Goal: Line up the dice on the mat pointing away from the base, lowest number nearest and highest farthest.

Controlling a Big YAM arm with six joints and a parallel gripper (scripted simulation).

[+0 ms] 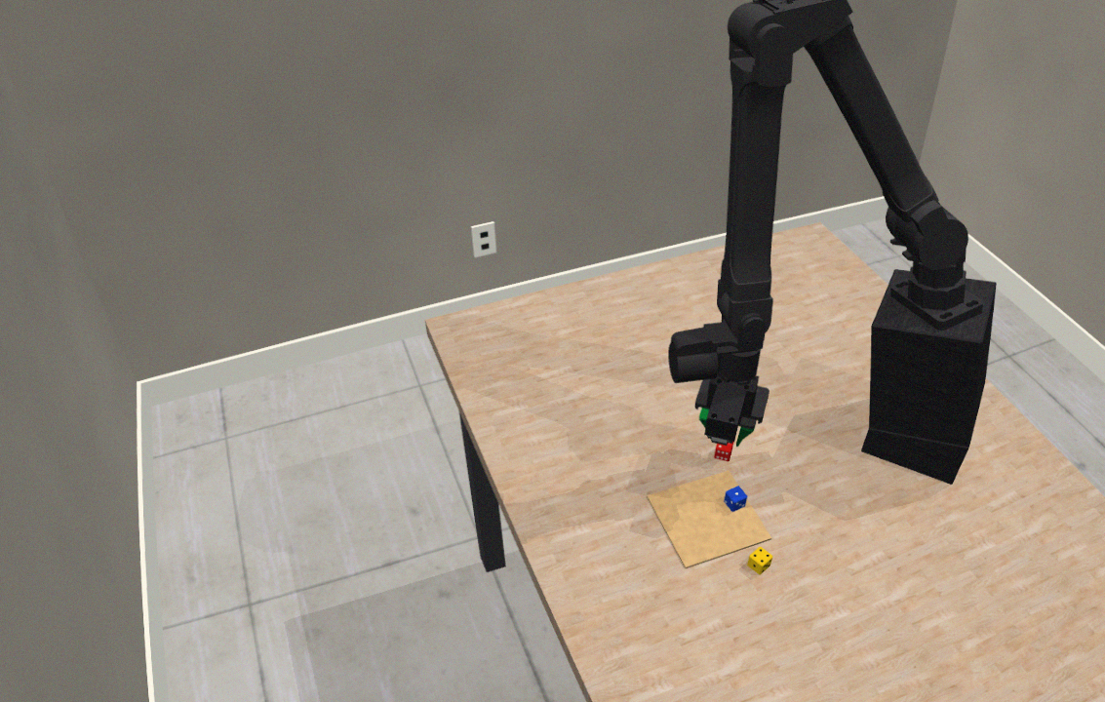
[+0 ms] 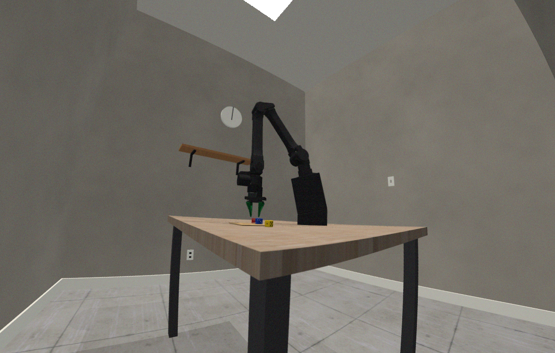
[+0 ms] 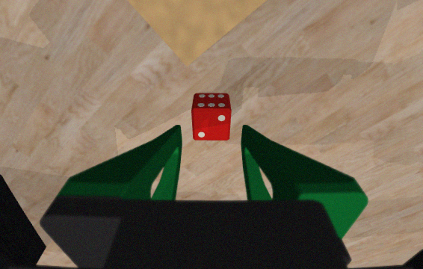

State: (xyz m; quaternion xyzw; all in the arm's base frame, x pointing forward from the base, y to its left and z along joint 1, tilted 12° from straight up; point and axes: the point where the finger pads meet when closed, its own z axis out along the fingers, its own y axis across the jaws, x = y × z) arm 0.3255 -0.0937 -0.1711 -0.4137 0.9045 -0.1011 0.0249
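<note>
Now: hand 30 mm above the red die. Also, from my hand: blue die 100 mm to the left, 30 mm ahead, 20 mm below; tan mat 100 mm to the left, 80 mm ahead, 40 mm below; yellow die 210 mm to the left, 60 mm ahead, 30 mm below.
</note>
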